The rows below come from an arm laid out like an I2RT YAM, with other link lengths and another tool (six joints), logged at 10 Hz.
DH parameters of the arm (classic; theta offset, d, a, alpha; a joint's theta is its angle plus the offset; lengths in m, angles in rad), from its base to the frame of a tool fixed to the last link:
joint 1: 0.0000 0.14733 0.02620 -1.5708
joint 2: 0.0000 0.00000 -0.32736 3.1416
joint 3: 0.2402 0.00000 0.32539 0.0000
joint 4: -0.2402 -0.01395 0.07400 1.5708
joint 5: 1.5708 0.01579 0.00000 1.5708
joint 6: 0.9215 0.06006 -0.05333 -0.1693
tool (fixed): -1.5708 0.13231 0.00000 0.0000
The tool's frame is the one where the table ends.
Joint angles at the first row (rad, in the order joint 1, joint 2, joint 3, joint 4, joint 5, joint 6):
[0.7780, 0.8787, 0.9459, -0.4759, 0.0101, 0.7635]
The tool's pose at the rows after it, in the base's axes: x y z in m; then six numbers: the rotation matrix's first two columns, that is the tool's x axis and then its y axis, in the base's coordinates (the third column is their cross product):
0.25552 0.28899 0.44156 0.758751 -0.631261 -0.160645 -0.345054 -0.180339 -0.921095
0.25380 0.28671 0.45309 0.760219 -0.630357 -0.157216 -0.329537 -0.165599 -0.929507
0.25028 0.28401 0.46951 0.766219 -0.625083 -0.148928 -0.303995 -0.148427 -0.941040
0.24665 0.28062 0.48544 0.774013 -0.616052 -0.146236 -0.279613 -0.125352 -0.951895
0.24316 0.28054 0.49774 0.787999 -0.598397 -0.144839 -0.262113 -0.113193 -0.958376
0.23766 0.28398 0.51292 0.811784 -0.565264 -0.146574 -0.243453 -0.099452 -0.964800
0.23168 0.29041 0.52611 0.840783 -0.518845 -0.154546 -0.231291 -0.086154 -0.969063
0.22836 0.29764 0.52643 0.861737 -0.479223 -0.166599 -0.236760 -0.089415 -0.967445
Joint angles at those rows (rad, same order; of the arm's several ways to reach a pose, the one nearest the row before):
[0.7776, 0.8768, 0.9669, -0.4763, 0.0177, 0.7631]
[0.7776, 0.8700, 0.9829, -0.4763, 0.0200, 0.7628]
[0.7777, 0.8608, 1.0061, -0.4759, 0.0189, 0.7570]
[0.7708, 0.8494, 1.0241, -0.4690, 0.0055, 0.7544]
[0.7624, 0.8478, 1.0435, -0.4660, -0.0215, 0.7487]
[0.7566, 0.8539, 1.0714, -0.4603, -0.0647, 0.7444]
[0.7501, 0.8665, 1.0969, -0.4496, -0.1242, 0.7448]
[0.7444, 0.8795, 1.1015, -0.4431, -0.1765, 0.7456]

